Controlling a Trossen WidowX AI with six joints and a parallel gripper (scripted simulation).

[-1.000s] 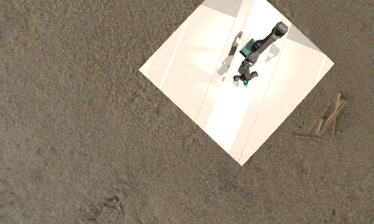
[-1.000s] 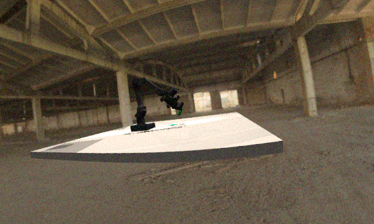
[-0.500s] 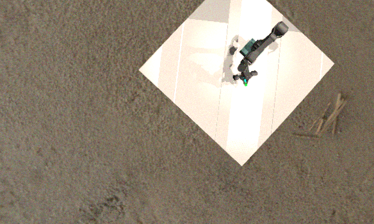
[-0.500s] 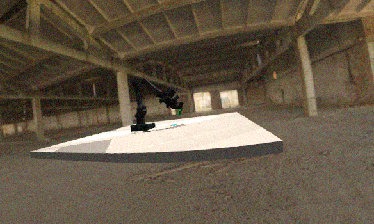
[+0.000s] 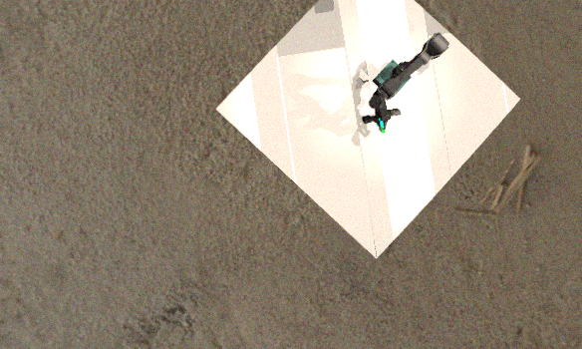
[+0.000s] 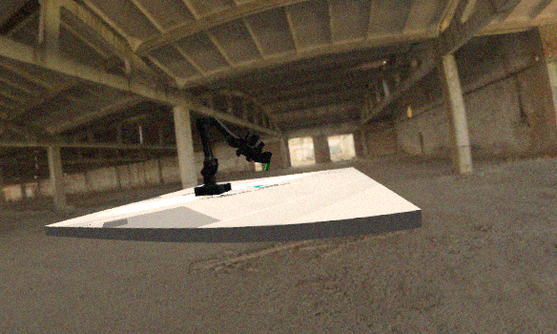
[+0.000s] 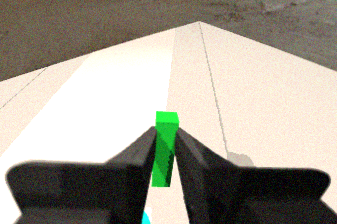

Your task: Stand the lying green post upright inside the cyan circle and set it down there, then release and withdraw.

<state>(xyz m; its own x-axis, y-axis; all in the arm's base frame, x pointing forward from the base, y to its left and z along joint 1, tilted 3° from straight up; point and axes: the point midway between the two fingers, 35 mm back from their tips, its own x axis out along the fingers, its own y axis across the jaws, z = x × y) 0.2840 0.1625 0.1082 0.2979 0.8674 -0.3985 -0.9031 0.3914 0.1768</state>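
Now: gripper tip 13 cm above the cyan circle, 7 cm past it and 3 cm to the left of it. From my gripper tip the other things lie so: green post 2 cm below, 1 cm to the right, 1 cm behind.
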